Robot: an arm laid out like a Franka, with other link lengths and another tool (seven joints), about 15 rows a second.
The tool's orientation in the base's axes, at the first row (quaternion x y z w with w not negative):
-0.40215, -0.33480, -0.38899, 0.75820
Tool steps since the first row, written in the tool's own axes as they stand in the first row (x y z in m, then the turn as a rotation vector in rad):
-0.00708, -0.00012, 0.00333, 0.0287, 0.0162, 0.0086
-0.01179, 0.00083, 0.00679, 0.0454, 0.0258, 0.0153
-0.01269, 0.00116, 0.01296, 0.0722, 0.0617, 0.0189
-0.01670, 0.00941, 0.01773, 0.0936, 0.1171, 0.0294
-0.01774, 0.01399, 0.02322, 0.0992, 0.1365, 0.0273
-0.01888, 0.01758, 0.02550, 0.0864, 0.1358, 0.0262
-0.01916, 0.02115, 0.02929, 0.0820, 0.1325, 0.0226
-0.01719, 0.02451, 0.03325, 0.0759, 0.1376, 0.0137
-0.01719, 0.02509, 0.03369, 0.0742, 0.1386, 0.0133
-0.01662, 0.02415, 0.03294, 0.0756, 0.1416, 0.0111
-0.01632, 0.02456, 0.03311, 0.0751, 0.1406, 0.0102
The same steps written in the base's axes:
-0.00410, 0.00512, -0.00426, 0.0258, 0.0043, 0.0218
-0.00619, 0.01000, -0.00689, 0.0407, 0.0084, 0.0352
-0.00753, 0.01578, -0.00496, 0.0835, 0.0164, 0.0462
-0.00327, 0.02430, -0.00897, 0.1392, 0.0394, 0.0492
-0.00090, 0.03113, -0.00894, 0.1589, 0.0430, 0.0461
0.00120, 0.03482, -0.01010, 0.1525, 0.0459, 0.0353
0.00340, 0.03954, -0.00986, 0.1482, 0.0429, 0.0312
0.00645, 0.04361, -0.00763, 0.1515, 0.0390, 0.0204
0.00686, 0.04421, -0.00763, 0.1516, 0.0396, 0.0185
0.00647, 0.04303, -0.00717, 0.1553, 0.0384, 0.0176
0.00693, 0.04323, -0.00699, 0.1543, 0.0374, 0.0171

